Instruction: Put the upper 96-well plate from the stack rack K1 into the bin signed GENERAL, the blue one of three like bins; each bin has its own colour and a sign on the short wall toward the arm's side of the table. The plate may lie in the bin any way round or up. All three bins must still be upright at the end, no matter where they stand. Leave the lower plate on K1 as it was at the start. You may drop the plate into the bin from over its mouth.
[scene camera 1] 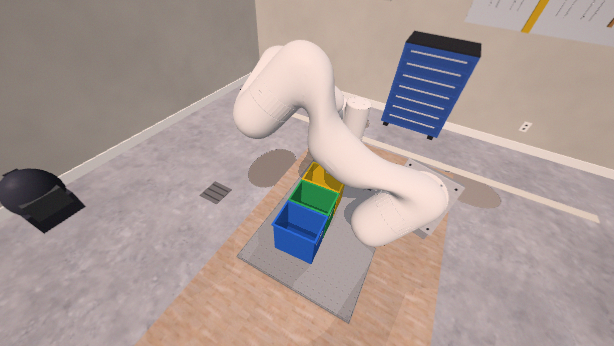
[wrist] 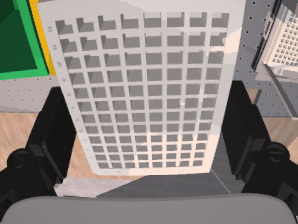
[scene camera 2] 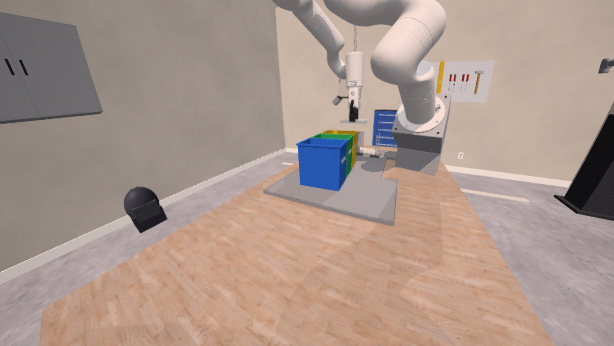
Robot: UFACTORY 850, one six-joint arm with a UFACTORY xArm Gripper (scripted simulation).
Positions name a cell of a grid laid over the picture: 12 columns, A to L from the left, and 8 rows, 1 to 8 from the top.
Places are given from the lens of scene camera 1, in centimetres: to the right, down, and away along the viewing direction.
blue bin (scene camera 1: F6): -4, 26, 109
green bin (scene camera 1: G5): 5, 12, 110
